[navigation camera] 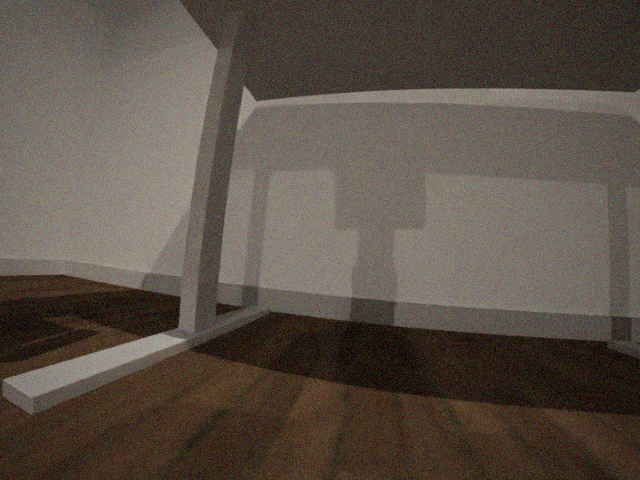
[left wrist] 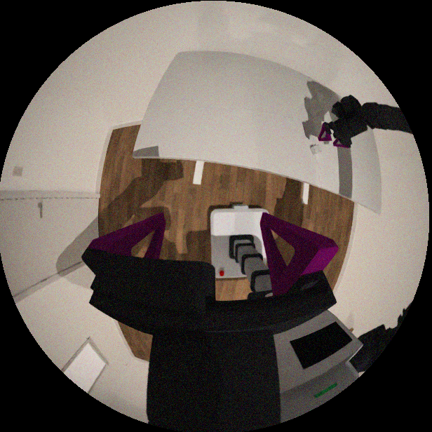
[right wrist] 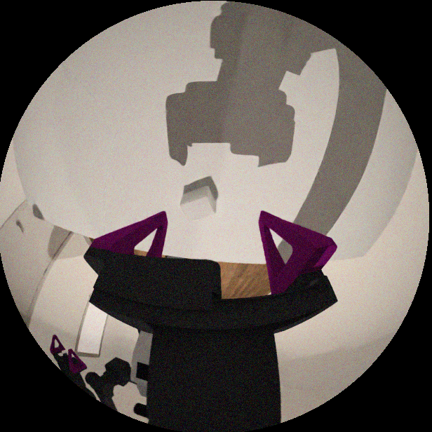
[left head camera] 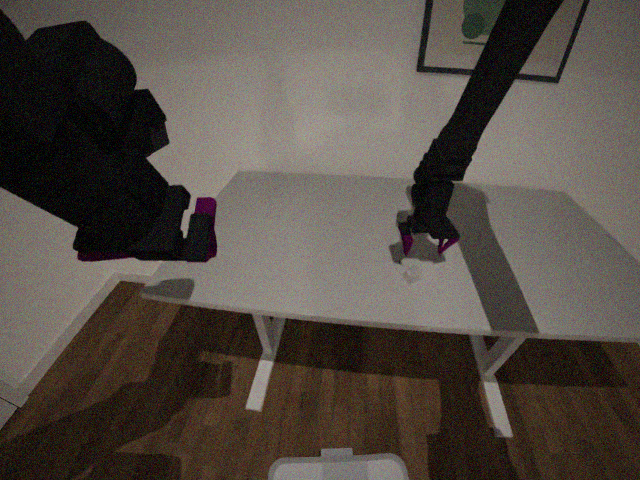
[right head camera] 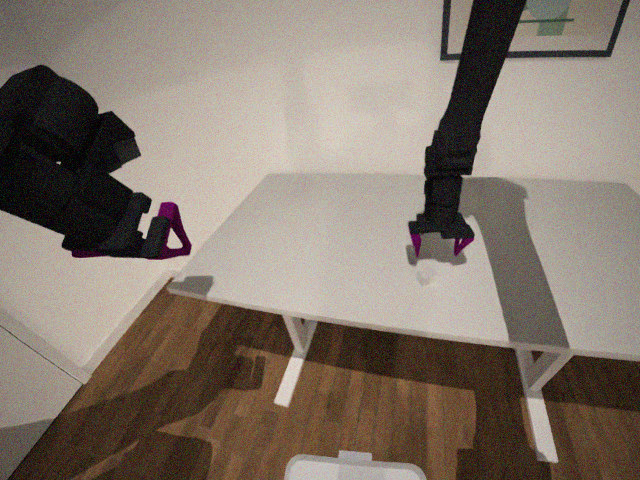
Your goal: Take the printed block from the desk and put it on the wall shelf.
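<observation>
The printed block (left head camera: 412, 272) (right head camera: 425, 275) (left wrist: 314, 148) (right wrist: 199, 204) is small and whitish. It lies on the white desk (left head camera: 310, 232) (right head camera: 320, 232) (left wrist: 225, 100) (right wrist: 100, 125). My right gripper (left head camera: 424, 253) (right head camera: 436, 255) (right wrist: 212, 216) is open with nothing between its fingers. It hangs above the desk close to the block; in the right wrist view the block shows beyond the fingertips, left of the middle of the gap. My left gripper (left wrist: 212, 217) is open and empty, up at the left of the desk in the head views. The wall shelf does not show in the views.
A framed picture (left head camera: 421, 41) (right head camera: 444, 31) hangs on the wall behind the desk. A desk leg (navigation camera: 206, 206) stands at the left in the navigation view. My white base (left head camera: 336, 467) (left wrist: 225, 222) is in front of the desk. A cabinet or door panel (left wrist: 50, 240) is at the left.
</observation>
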